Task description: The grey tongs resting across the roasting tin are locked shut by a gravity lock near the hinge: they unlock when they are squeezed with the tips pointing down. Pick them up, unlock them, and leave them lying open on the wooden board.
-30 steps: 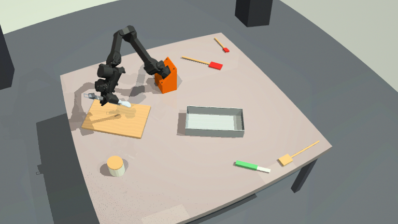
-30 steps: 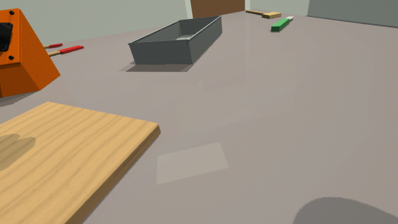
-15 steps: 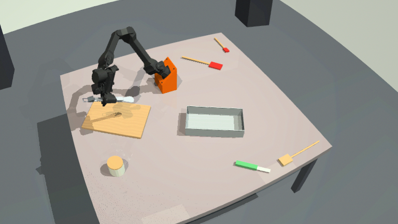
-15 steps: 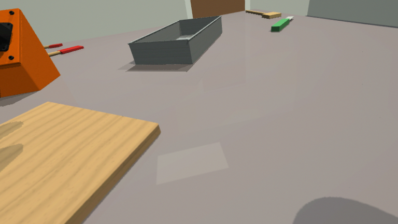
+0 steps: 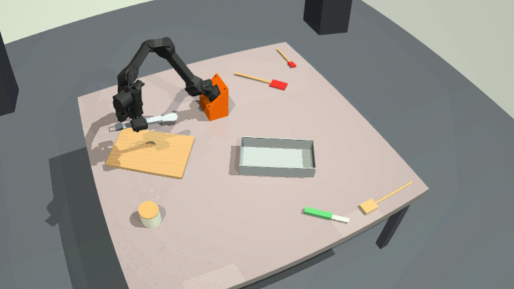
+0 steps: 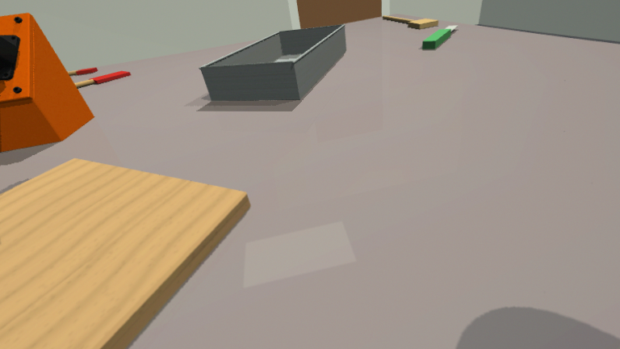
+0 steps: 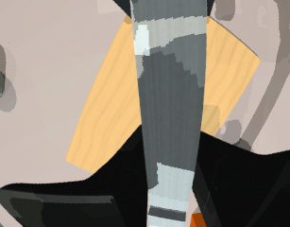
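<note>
Right now my gripper tip is 150 mm above the wooden board, 40 mm to the right of it and 20 mm past it. Also, from my gripper tip: green-handled tool (610 mm to the left, 540 mm ahead, 150 mm below); cork-lidded jar (340 mm ahead, 120 mm below, 30 mm to the right); grey roasting tin (540 mm to the left, 200 mm ahead, 130 mm below).
</note>
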